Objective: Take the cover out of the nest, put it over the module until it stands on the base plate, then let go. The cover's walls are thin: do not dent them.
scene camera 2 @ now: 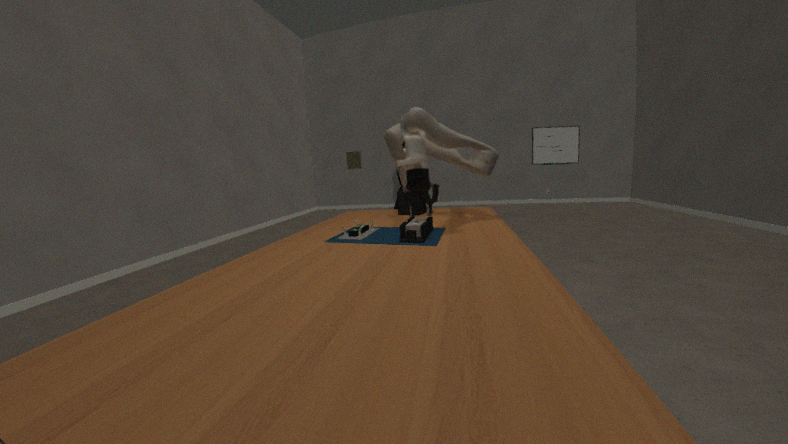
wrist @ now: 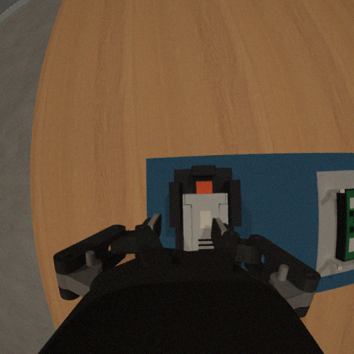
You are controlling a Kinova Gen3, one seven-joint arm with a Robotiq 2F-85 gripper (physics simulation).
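The light grey cover [scene camera 2: 417, 225] [wrist: 194, 212] sits in the black nest [scene camera 2: 409, 238] [wrist: 175, 206]; an orange patch shows at the nest's far end in the wrist view. My gripper [scene camera 2: 421, 212] [wrist: 186, 224] is partly open and empty, pointing down above the cover. In the wrist view the left fingertip appears over the nest's left wall and the right one over the cover's top, so the pair appears left of the cover's middle. The green-topped black module [scene camera 2: 358, 229] [wrist: 350, 225] is on the light base plate [wrist: 326, 225], cut off at the wrist view's right edge.
The nest and base plate are on a blue mat [scene camera 2: 386, 236] [wrist: 280, 200] on the long wooden table [scene camera 2: 386, 330] [wrist: 175, 90]. Small upright posts stand at the base plate's corners, near the module. The table's edge curves down the left in the wrist view.
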